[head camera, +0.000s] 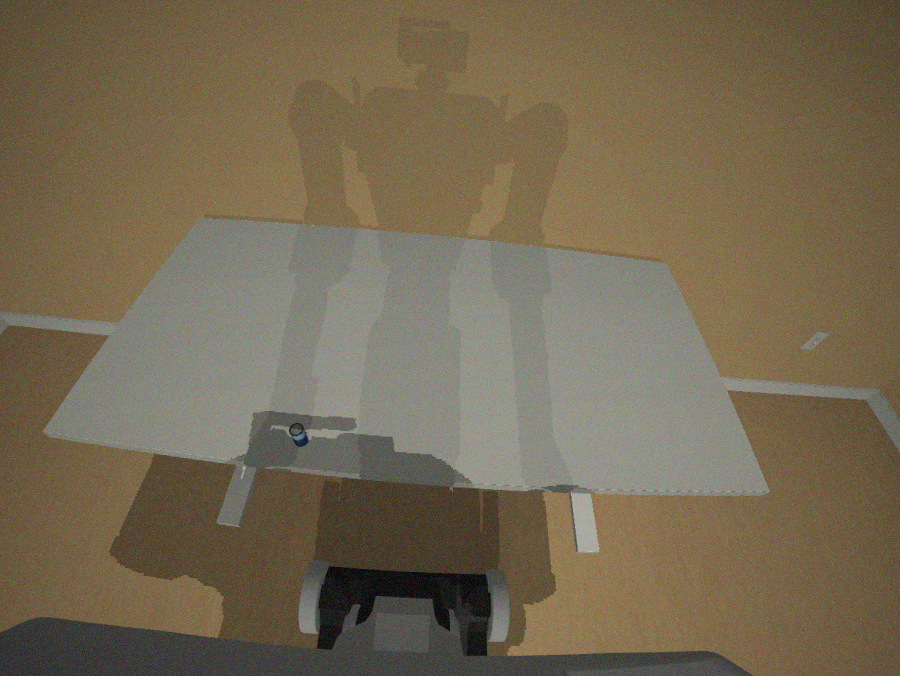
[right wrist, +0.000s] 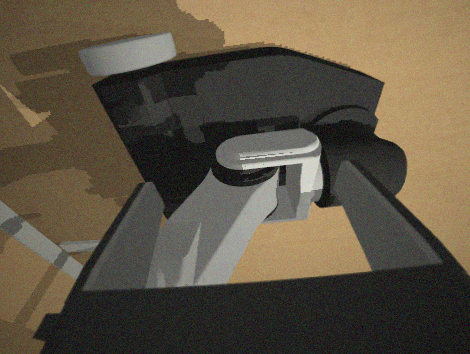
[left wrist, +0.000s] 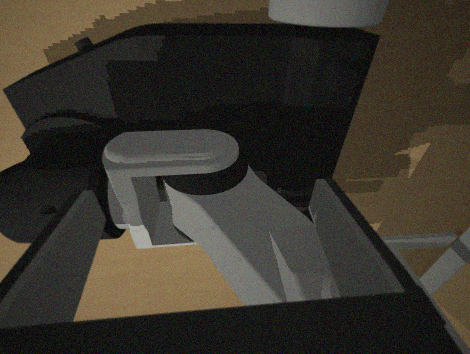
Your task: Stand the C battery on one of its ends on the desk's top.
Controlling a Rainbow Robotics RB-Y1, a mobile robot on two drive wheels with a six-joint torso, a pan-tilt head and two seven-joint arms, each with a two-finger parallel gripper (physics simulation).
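Places are measured from the robot's base along level axes (x left, y up, z ahead), in metres.
Pixels of known places: left gripper, fingertip midpoint: [left wrist: 209, 198]; right gripper, fingertip midpoint: [right wrist: 245, 184].
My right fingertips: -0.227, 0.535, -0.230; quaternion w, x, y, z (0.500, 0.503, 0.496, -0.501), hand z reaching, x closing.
Note:
Behind a point stands the place of what it marks, as x, y, z.
The C battery [head camera: 299, 435] {0.211, 0.767, 0.202}, dark blue with a lighter band near its top, stands upright on the desk's top [head camera: 618, 349] {-0.490, 0.721, 0.505}, near the front edge and left of the middle in the head view. Its round end face shows at the top. It lies within the robot's shadow. My left gripper [left wrist: 209, 198] {0.219, 0.535, -0.219} is open, with its fingers wide apart and no object held between them. My right gripper [right wrist: 245, 184] {-0.227, 0.535, -0.230} is open and empty too. Neither gripper shows in the head view, and both are away from the battery. The battery does not show in either wrist view.
The desk has light legs [head camera: 236, 498] [head camera: 584, 523] below its front edge. My wheeled base [head camera: 403, 625] stands in front of the desk. In the wrist views, grey and black parts of my own body [left wrist: 170, 145] {0.102, 0.292, -0.277} [right wrist: 270, 145] {-0.098, 0.296, -0.280} show beyond the fingers.

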